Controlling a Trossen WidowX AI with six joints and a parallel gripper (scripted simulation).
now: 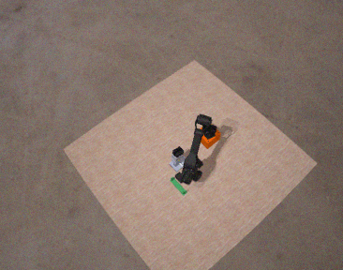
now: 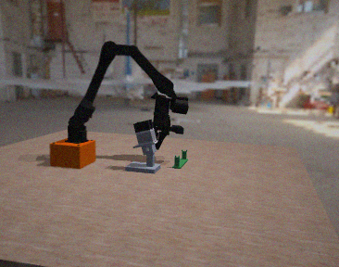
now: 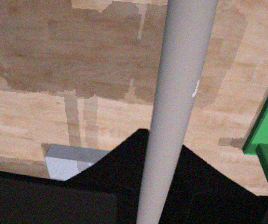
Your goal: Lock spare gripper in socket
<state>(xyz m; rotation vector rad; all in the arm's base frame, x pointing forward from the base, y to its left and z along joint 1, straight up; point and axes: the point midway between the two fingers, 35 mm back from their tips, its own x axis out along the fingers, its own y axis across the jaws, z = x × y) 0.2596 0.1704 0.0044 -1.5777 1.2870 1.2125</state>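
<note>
Now: the mount 10 mm ahead of my gripper tip and 110 mm to the right of it. Round my gripper tip: green cradle 90 mm ahead, 40 mm to the left, 30 mm below; then spare gripper 10 mm ahead, 110 mm to the right, 70 mm above.
</note>
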